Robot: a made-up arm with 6 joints. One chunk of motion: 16 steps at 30 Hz.
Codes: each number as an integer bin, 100 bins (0 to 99) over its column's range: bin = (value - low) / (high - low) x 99, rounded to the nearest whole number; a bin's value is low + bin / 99 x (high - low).
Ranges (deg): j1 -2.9..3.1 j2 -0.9..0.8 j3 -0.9..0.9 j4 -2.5..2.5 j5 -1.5..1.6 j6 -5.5..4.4
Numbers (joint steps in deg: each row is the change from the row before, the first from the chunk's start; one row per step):
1: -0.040 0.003 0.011 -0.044 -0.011 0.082
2: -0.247 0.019 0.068 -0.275 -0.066 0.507
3: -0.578 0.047 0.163 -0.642 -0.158 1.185
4: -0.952 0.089 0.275 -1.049 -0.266 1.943
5: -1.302 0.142 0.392 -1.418 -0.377 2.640
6: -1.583 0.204 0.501 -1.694 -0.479 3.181
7: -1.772 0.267 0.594 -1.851 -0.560 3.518
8: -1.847 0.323 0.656 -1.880 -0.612 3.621
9: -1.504 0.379 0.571 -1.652 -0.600 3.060
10: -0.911 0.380 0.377 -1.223 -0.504 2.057
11: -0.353 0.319 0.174 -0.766 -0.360 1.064
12: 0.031 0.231 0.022 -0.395 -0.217 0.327
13: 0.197 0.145 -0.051 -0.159 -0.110 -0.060
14: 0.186 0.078 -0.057 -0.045 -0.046 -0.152
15: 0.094 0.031 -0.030 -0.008 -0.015 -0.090
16: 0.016 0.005 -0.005 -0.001 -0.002 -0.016
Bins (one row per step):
1: 47 53 50 49 48 56
2: 44 54 53 44 46 60
3: 38 55 58 37 43 67
4: 32 58 65 29 39 74
5: 26 61 71 21 36 81
6: 22 64 77 16 33 87
7: 19 68 82 13 30 90
8: 17 71 86 12 28 91
9: 23 74 81 17 29 86
10: 33 75 70 25 32 76
11: 42 71 59 34 36 66
12: 48 66 51 42 41 58
13: 51 61 47 46 44 54
14: 51 57 46 49 46 53
15: 49 54 48 49 47 54
16: 48 53 49 49 48 55

